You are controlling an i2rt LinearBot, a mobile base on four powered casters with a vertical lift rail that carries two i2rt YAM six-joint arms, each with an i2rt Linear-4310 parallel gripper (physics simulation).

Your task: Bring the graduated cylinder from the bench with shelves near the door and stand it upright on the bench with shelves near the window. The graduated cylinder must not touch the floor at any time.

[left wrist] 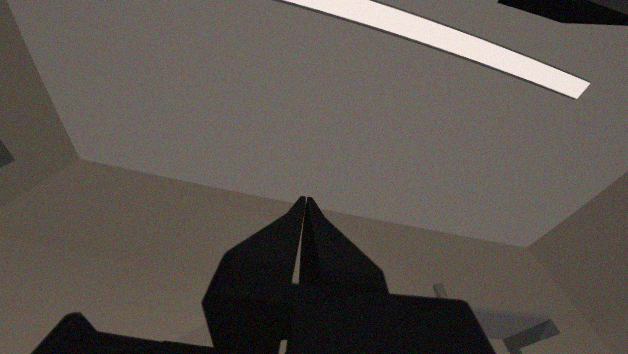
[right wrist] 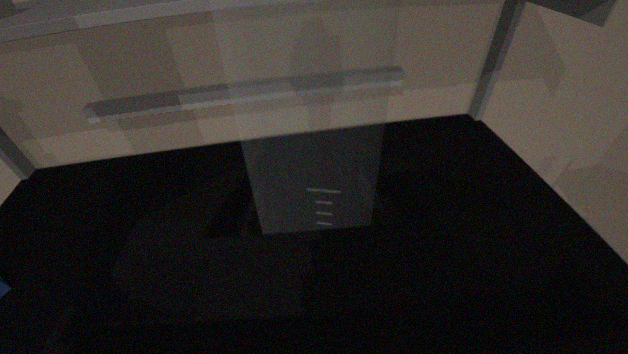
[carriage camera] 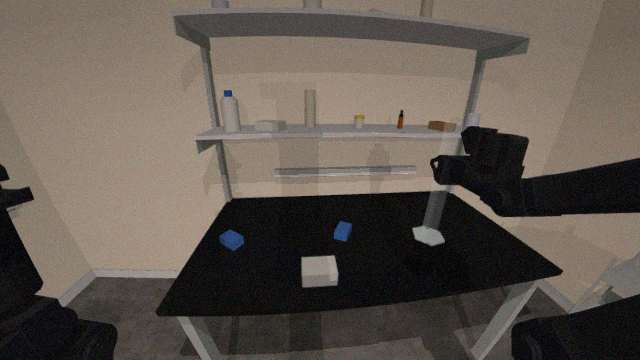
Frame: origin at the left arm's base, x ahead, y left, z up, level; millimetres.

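Seen in the pictures: left gripper, fingertip midpoint: point(left wrist: 305, 204); right gripper, fingertip midpoint: point(right wrist: 310, 156) point(carriage camera: 438, 161).
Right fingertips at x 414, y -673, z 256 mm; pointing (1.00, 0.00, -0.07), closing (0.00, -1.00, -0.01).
A point is followed by its place in that frame.
The clear graduated cylinder point(carriage camera: 435, 207) @(x 355, y -660, z 143 mm) point(right wrist: 315, 175) @(x 359, y -673, z 294 mm), with a pale hexagonal base, is close to upright and leans slightly in the carriage view. My right gripper point(carriage camera: 442, 169) @(x 414, y -673, z 256 mm) is shut on its upper body. The base is over the right part of the black top of a bench with shelves point(carriage camera: 280, 215) @(x 822, y -131, z -186 mm) point(right wrist: 450, 165) @(x 873, y -1075, z -186 mm); I cannot tell whether it touches. White graduation marks show in the right wrist view, where the fingers are too dark to make out. My left gripper point(left wrist: 305, 204) @(x 28, y -1, z 435 mm) is shut and empty, pointing up towards the ceiling. No door or window shows.
Two blue blocks point(carriage camera: 232, 240) @(x 562, y 28, z -146 mm) point(carriage camera: 343, 231) @(x 632, y -452, z -146 mm) and a white box point(carriage camera: 319, 271) @(x 389, y -343, z -128 mm) lie on the bench. The middle shelf point(carriage camera: 340, 134) @(x 763, y -433, z 264 mm) holds a blue-capped bottle point(carriage camera: 230, 114) @(x 795, y 49, z 348 mm), a tall beige cylinder point(carriage camera: 310, 109) @(x 913, y -299, z 358 mm), an amber bottle point(carriage camera: 400, 120) @(x 918, y -751, z 313 mm) and a brown box point(carriage camera: 441, 126) @(x 888, y -960, z 294 mm). An upper shelf point(carriage camera: 350, 26) @(x 888, y -472, z 709 mm) overhangs.
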